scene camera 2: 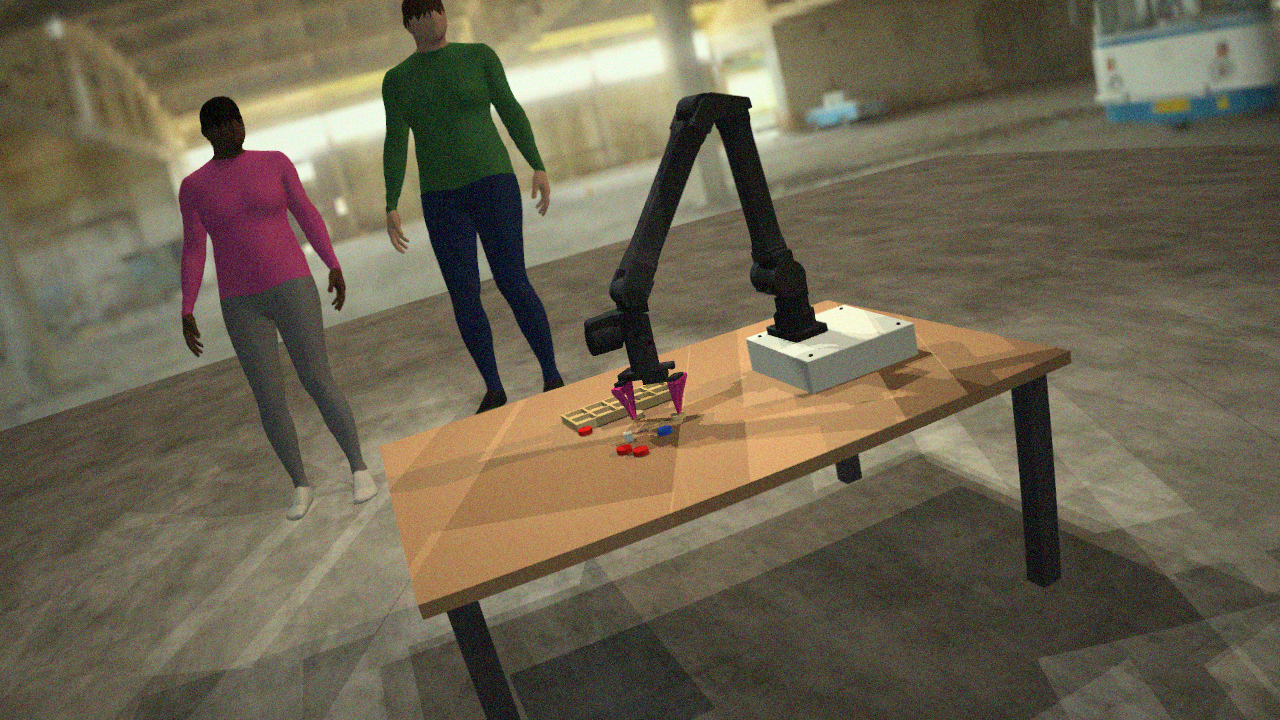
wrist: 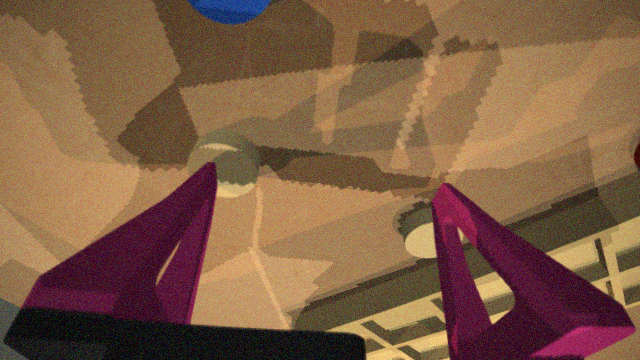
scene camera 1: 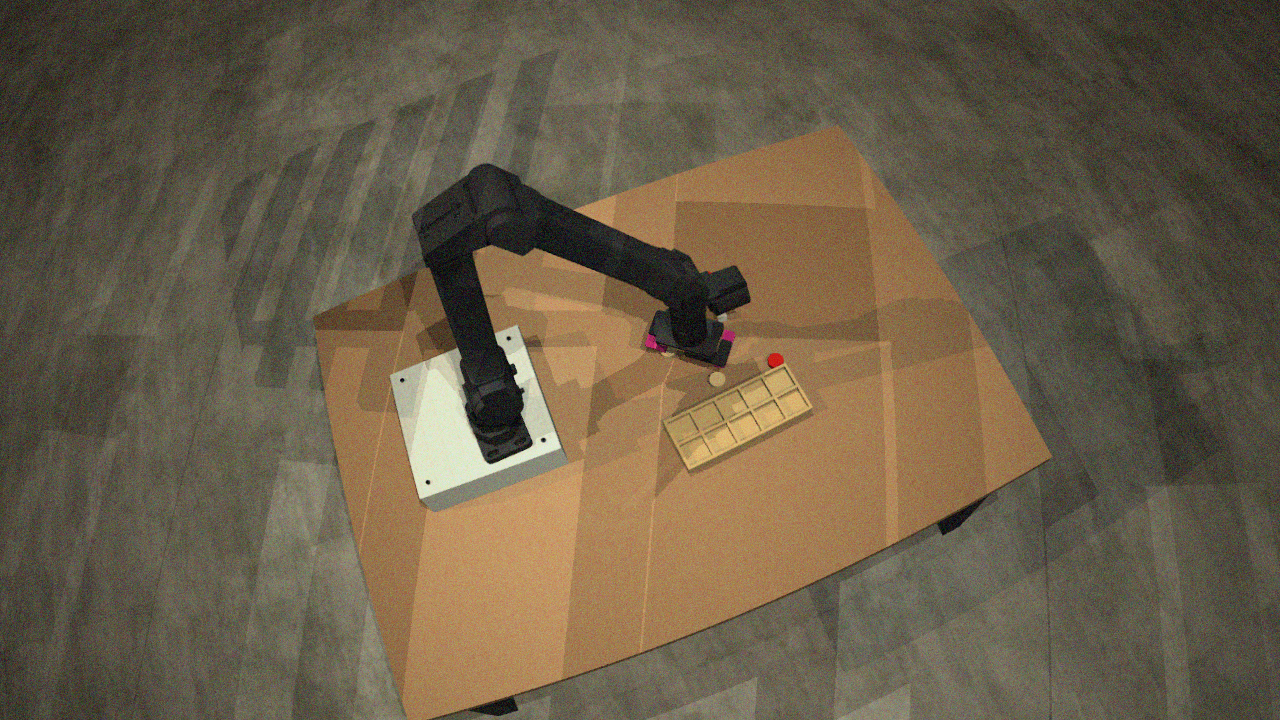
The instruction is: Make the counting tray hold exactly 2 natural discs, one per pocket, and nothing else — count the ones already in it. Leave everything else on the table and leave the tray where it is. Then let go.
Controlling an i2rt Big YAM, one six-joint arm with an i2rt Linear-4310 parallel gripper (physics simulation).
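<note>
The tan counting tray (scene camera 1: 750,438) (wrist: 614,272) has two rows of pockets, and no disc shows in them in scene camera 1. One natural disc (scene camera 1: 716,379) (wrist: 420,241) lies on the table beside the tray's long side, partly behind a fingertip in the wrist view. A second natural disc (scene camera 1: 666,352) (scene camera 2: 677,416) (wrist: 235,172) lies farther from the tray, partly behind the other fingertip in the wrist view. My gripper (scene camera 2: 657,416) (wrist: 330,183) is wide open and empty, pointing down low above the table. Its magenta fingertips line up near the two discs; whether they touch is unclear.
A red disc (scene camera 1: 775,360) (scene camera 2: 584,431) lies close to the tray's far corner. A blue disc (scene camera 2: 664,430) (wrist: 230,7), a small white block (scene camera 2: 628,437) (scene camera 1: 722,317) and two more red discs (scene camera 2: 623,450) (scene camera 2: 640,451) lie nearby. The arm stands on a white box (scene camera 1: 438,447) (scene camera 2: 832,358).
</note>
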